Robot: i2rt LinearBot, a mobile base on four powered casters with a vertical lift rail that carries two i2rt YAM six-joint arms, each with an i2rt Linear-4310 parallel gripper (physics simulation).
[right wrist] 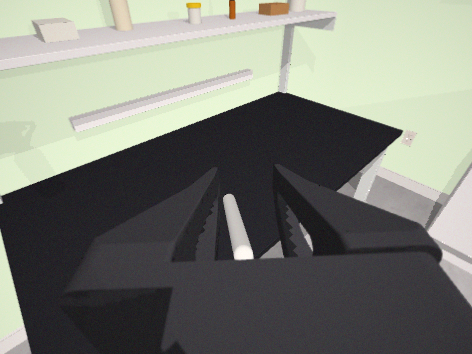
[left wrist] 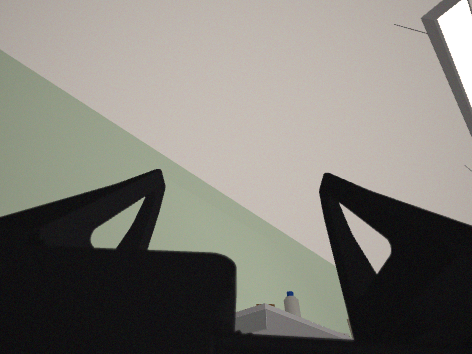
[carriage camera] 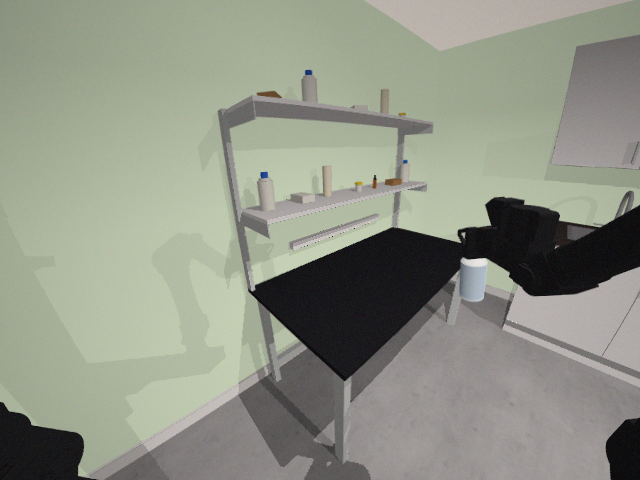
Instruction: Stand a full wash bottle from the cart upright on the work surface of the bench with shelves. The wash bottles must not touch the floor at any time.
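Frame: origin at the left arm's base, x ahead, y left, z up, level; metres.
Where they show: left gripper, fingertip midpoint: (left wrist: pixel 241 179); right gripper, fingertip midpoint: (right wrist: pixel 245 176) (carriage camera: pixel 463 231).
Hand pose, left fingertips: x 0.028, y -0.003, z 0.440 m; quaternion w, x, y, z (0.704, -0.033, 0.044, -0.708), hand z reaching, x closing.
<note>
After its pixels a point has its place.
A wash bottle (carriage camera: pixel 472 280) {z 0.118, x 0.393, y -0.696 m} with a light blue body and white top hangs upright below my right gripper (carriage camera: pixel 463 238) {z 0.216, x 0.475, y -0.700 m} (right wrist: pixel 246 168) {z 0.216, x 0.475, y -0.700 m}, at the right end of the bench in the carriage view. In the right wrist view the bottle's white spout (right wrist: pixel 237 226) {z 0.224, x 0.435, y -0.696 m} shows between the fingers, which are shut on the bottle; the grip itself is hidden. The bench's black work surface (carriage camera: pixel 361 289) {z -0.288, x 0.971, y -0.514 m} (right wrist: pixel 150 175) {z -0.288, x 1.132, y -0.371 m} lies ahead and to the left of the bottle. My left gripper (left wrist: pixel 241 179) {z 0.440, x 0.029, y -0.003 m} is open and empty, pointing up toward the ceiling. The cart does not show.
The bench's shelf unit (carriage camera: pixel 231 170) {z 0.365, x 0.968, y 0.093 m} carries bottles with blue caps (carriage camera: pixel 266 193) (left wrist: pixel 291 305), small boxes (carriage camera: pixel 302 197) {z 0.203, x 1.090, y -0.212 m} (right wrist: pixel 56 30) {z 0.193, x 1.108, y -0.238 m} and jars. A rail (carriage camera: pixel 336 232) {z -0.120, x 1.442, y -0.397 m} (right wrist: pixel 162 100) {z -0.113, x 1.426, y -0.379 m} runs on the wall below the shelves. A white base cabinet (carriage camera: pixel 573 315) {z -0.659, x 1.085, y -2.060 m} stands at the right, with a wall cabinet (carriage camera: pixel 599 103) {z 0.720, x 1.436, y -2.119 m} above.
</note>
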